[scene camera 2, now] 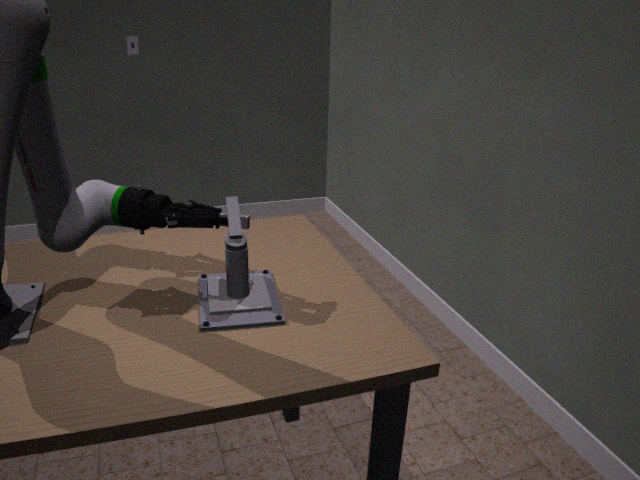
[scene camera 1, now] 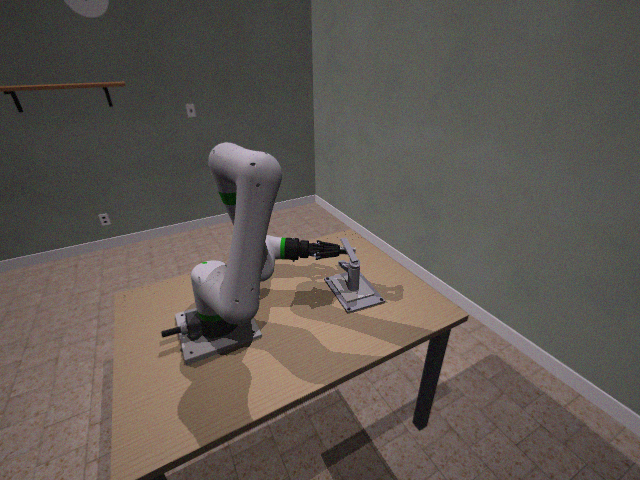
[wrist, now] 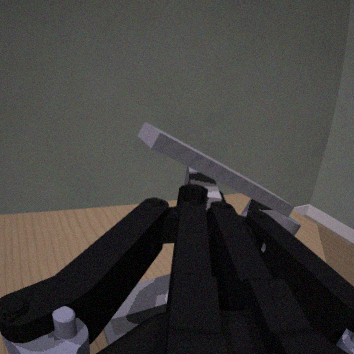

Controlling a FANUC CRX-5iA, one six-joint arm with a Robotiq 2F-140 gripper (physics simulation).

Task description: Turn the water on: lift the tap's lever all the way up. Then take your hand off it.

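Places are measured from the arm's base along level axes (x down, y left, z ahead), in millimetres.
Pixels of known places: gripper, fingertip midpoint: [scene camera 2: 248,222] [scene camera 1: 355,251] [wrist: 194,180]; arm's base at its link origin: [scene camera 1: 218,323].
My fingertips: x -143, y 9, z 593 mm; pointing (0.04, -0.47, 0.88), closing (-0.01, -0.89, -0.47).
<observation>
For each thing: its top centre in the pictures, then the offset to it from my fingertips. "pt": a spot on its surface instead. Level surfaces: height alone.
- grey tap at a spot on its surface: [wrist: 282,220] pt dx +10, dy -43, dz -55 mm
- base plate at its top centre: [scene camera 2: 238,294] [scene camera 1: 353,288] dx +146, dy -52, dz -36 mm
- wooden table at its surface level: dx +158 mm
The grey tap [scene camera 1: 353,277] [scene camera 2: 237,271] [wrist: 282,220] stands upright on its base plate. Its flat lever [scene camera 1: 348,249] [scene camera 2: 233,215] [wrist: 215,168] slants steeply upward from the top of the tap body, with the free end high. My gripper [scene camera 1: 343,250] [scene camera 2: 245,221] [wrist: 194,180] is shut, with nothing between its fingers. It reaches in level, and its fingertips are at the underside of the lever, partly hidden behind it in the scene views. They look in contact with it, though the exact touch is hard to see.
The base plate [scene camera 1: 364,303] [scene camera 2: 242,319] is bolted to the wooden table [scene camera 1: 305,356] [scene camera 2: 330,351]. The robot's own mounting plate [scene camera 1: 222,349] [scene camera 2: 29,304] is at the left. The green-grey wall [scene camera 1: 491,155] [scene camera 2: 480,155] rises beyond the table's right edge.
</observation>
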